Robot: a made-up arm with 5 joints. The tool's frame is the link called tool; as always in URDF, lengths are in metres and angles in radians. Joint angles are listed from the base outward. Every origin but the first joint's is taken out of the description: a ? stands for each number. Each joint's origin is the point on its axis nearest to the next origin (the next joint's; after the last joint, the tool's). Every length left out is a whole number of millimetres.
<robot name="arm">
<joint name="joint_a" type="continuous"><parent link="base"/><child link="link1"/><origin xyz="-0.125 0.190 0.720" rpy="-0.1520 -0.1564 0.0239"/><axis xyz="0 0 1"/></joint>
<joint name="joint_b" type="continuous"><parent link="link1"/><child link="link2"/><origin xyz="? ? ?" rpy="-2.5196 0.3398 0.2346"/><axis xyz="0 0 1"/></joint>
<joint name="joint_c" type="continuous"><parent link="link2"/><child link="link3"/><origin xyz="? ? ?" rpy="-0.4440 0.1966 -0.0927"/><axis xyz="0 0 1"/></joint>
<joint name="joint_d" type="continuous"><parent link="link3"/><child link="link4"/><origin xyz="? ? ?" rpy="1.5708 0.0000 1.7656"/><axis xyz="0 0 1"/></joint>
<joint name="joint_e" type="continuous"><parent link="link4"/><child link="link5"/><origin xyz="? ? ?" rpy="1.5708 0.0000 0.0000"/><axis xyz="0 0 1"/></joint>
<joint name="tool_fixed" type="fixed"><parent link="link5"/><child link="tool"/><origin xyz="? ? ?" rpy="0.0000 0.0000 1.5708"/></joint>
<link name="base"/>
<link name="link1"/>
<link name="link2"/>
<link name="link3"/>
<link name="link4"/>
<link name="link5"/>
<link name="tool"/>
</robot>
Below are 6 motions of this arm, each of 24 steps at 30 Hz.
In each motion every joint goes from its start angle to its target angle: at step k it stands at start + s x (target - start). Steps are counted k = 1, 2, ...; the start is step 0. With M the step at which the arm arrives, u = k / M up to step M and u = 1 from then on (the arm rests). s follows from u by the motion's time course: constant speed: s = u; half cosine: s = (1 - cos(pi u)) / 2; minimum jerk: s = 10 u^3 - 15 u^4 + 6 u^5.
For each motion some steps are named. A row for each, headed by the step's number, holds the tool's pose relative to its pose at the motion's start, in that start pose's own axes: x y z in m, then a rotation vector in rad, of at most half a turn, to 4 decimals.
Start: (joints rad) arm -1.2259 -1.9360 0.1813 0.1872 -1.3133
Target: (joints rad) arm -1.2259 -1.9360 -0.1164 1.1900 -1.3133
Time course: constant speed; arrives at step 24
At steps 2, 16, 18, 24:
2: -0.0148 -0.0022 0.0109 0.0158 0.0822 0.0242
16: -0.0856 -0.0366 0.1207 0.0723 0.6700 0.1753
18: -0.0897 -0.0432 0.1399 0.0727 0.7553 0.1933
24: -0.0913 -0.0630 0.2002 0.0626 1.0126 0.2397

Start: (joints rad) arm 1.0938 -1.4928 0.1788 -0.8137 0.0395
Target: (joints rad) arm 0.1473 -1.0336 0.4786 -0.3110 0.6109
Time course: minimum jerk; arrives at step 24
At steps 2, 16, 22, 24:
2: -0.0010 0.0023 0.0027 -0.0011 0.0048 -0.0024
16: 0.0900 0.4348 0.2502 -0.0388 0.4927 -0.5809
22: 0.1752 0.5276 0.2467 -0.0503 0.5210 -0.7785
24: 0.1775 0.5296 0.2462 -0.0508 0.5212 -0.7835

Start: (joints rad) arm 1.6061 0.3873 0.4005 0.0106 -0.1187
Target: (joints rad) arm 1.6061 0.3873 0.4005 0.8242 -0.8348
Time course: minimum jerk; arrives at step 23
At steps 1, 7, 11, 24:
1: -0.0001 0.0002 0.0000 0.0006 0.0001 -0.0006
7: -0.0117 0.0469 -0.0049 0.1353 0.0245 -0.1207
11: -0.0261 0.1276 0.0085 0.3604 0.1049 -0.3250
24: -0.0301 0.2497 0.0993 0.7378 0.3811 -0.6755

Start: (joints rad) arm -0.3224 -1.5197 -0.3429 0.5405 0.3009
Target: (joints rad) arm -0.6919 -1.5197 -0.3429 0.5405 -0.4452
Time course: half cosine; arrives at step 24
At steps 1, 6, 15, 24:
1: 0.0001 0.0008 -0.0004 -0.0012 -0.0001 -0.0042
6: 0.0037 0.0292 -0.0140 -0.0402 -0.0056 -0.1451
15: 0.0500 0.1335 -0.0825 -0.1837 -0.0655 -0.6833
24: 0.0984 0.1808 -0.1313 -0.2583 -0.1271 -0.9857

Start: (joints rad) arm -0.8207 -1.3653 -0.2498 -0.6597 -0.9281
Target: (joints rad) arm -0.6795 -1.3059 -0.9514 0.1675 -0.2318
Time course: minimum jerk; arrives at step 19
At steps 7, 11, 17, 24:
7: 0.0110 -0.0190 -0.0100 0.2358 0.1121 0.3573
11: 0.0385 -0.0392 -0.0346 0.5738 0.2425 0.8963
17: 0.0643 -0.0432 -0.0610 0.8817 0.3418 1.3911
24: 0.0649 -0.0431 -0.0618 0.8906 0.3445 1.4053

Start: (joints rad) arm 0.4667 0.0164 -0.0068 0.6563 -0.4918
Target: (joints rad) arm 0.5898 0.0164 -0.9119 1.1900 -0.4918
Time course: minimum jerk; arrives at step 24
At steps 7, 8, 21, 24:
7: -0.0225 -0.0211 0.0193 0.0206 0.1272 0.1179
8: -0.0303 -0.0298 0.0277 0.0270 0.1776 0.1603
21: -0.0686 -0.1640 0.1983 0.0231 0.9489 0.5981
24: -0.0676 -0.1667 0.2027 0.0208 0.9663 0.6043

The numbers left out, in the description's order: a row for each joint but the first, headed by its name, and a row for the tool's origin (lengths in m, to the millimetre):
joint_b: 0.180 -0.155 0.000
joint_c: -0.298 -0.249 0.000
joint_d: 0.012 -0.071 0.000
joint_e: 0.010 0.204 0.000
tool: 0.078 -0.150 0.000

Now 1 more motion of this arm.
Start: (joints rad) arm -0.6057 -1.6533 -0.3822 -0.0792 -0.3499
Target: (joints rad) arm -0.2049 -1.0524 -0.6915 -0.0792 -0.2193
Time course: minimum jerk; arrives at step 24
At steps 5, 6, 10, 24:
5: 0.0070 -0.0005 0.0054 0.0091 0.0162 0.0126
6: 0.0113 -0.0009 0.0087 0.0147 0.0261 0.0203
10: 0.0405 -0.0044 0.0287 0.0510 0.0892 0.0713
24: 0.1363 -0.0201 0.0742 0.1591 0.2682 0.2293

